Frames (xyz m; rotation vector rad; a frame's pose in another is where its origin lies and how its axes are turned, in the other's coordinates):
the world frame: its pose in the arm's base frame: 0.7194 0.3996 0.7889 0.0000 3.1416 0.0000
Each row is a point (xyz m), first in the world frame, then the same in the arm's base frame.
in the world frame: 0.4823 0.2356 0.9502
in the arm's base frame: 0.2371 0.6352 -0.1613
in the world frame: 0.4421 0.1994 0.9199
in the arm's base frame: 0.2773 0.5990 -0.1310
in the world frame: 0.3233 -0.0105 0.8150
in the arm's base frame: 0.3961 0.3891 -0.0261
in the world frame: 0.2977 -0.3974 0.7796
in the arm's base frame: 0.4217 0.0022 0.0093
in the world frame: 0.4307 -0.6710 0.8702
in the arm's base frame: 0.2887 -0.2714 -0.0813
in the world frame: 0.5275 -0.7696 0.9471
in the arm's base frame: 0.1919 -0.3700 -0.1582
